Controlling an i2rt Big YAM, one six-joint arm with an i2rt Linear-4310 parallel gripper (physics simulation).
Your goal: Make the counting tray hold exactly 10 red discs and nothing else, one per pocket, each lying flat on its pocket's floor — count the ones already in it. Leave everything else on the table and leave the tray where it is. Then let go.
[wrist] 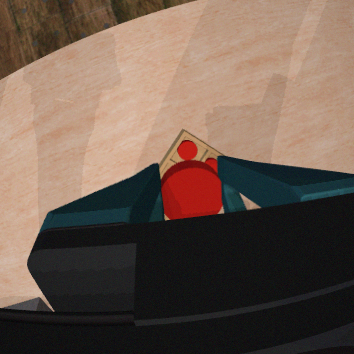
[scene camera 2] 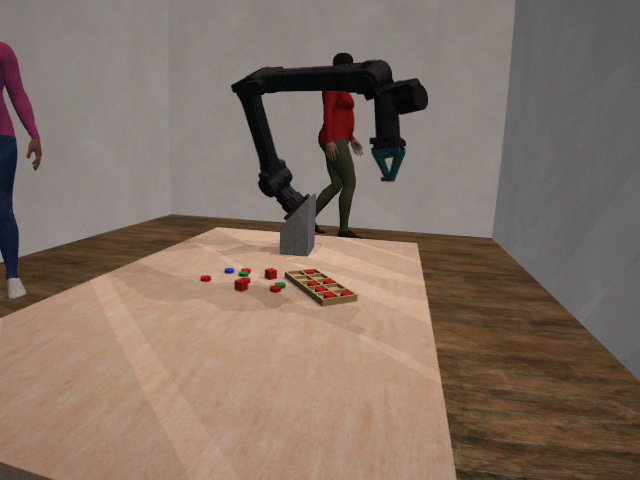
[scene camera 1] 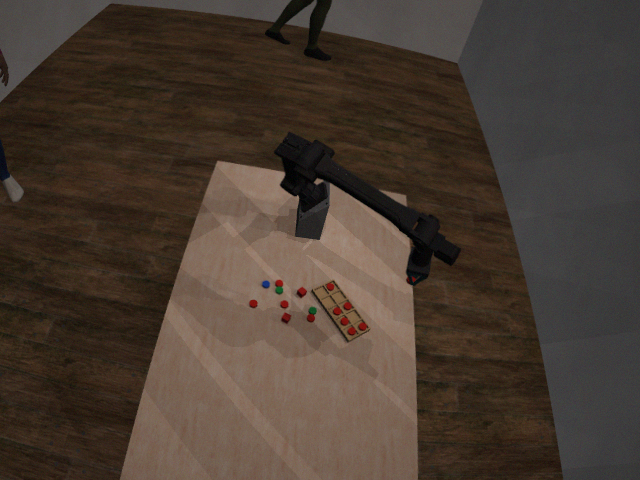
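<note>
The tan counting tray (scene camera 1: pixel 321 303) (scene camera 2: pixel 303 290) (wrist: pixel 169 159) lies on the table and has red discs in several pockets, among them a disc at one end (scene camera 1: pixel 330 286) (scene camera 2: pixel 309 271) and a disc at the other end (scene camera 1: pixel 362 326) (scene camera 2: pixel 345 292) (wrist: pixel 187 150); several pockets are empty. My gripper (scene camera 1: pixel 414 279) (scene camera 2: pixel 388 179) (wrist: pixel 188 172) is shut on a red disc (wrist: pixel 192 192), high above the table's right edge, to the right of the tray. Loose red discs (scene camera 1: pixel 253 303) (scene camera 2: pixel 205 278) lie left of the tray. In the wrist view the held disc and fingers hide most of the tray.
Left of the tray lie red cubes (scene camera 1: pixel 301 292) (scene camera 2: pixel 240 284), green discs (scene camera 1: pixel 312 310) (scene camera 2: pixel 280 284) and a blue disc (scene camera 1: pixel 265 284) (scene camera 2: pixel 229 270). One green disc is close against the tray's left side. The grey arm base (scene camera 1: pixel 311 222) (scene camera 2: pixel 297 237) stands behind them. People stand beyond the table.
</note>
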